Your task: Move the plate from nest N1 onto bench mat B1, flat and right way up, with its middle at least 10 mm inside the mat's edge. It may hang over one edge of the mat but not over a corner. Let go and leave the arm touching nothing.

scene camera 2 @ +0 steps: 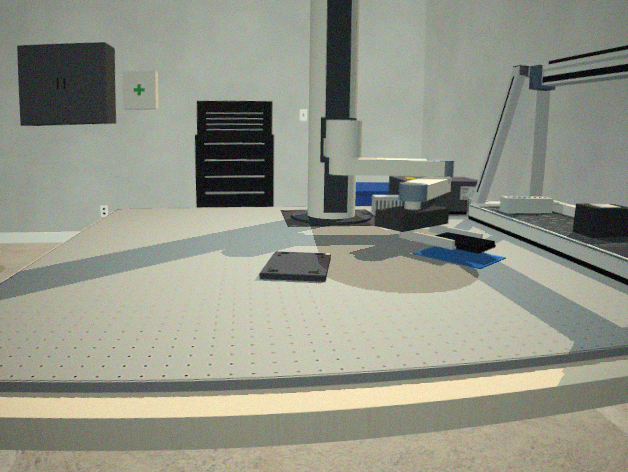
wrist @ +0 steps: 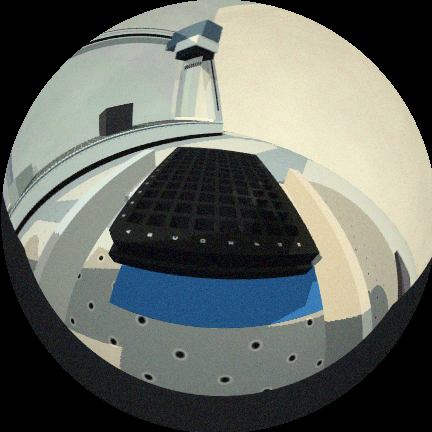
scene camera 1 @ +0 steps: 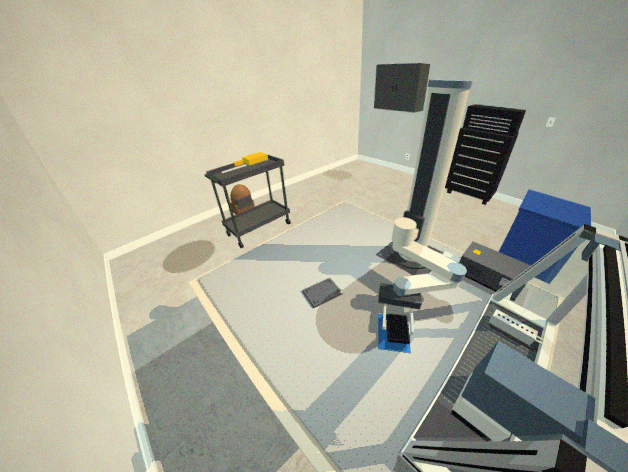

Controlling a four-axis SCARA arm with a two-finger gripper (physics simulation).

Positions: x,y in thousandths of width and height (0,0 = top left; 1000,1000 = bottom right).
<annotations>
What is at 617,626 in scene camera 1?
My gripper.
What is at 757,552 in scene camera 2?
A blue bench mat.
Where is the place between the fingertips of my gripper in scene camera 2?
At 746,512
</annotations>
